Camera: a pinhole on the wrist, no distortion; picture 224 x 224 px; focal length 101.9 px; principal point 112.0 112.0 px. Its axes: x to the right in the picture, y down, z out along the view. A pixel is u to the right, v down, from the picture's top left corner.
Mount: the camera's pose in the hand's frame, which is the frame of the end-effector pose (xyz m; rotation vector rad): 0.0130 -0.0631 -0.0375 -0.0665 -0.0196 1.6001
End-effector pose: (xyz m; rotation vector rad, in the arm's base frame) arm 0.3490 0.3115 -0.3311 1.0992 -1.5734 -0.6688
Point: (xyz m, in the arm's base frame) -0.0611 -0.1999 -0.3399
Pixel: 99 7
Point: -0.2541 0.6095 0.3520
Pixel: outside the picture
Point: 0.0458 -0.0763 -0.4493
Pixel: 78 30
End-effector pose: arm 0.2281 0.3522 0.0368 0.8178 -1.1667 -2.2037
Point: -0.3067 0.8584 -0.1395
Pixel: 36 98
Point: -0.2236 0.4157 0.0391
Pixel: 97 38
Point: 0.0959 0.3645 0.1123
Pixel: 168 75
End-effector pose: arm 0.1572 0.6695 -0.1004 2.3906 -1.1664 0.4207
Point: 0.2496 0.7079 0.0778
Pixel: behind the camera
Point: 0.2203 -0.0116 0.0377
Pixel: outside the picture
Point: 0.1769 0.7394 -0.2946
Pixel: 88 186
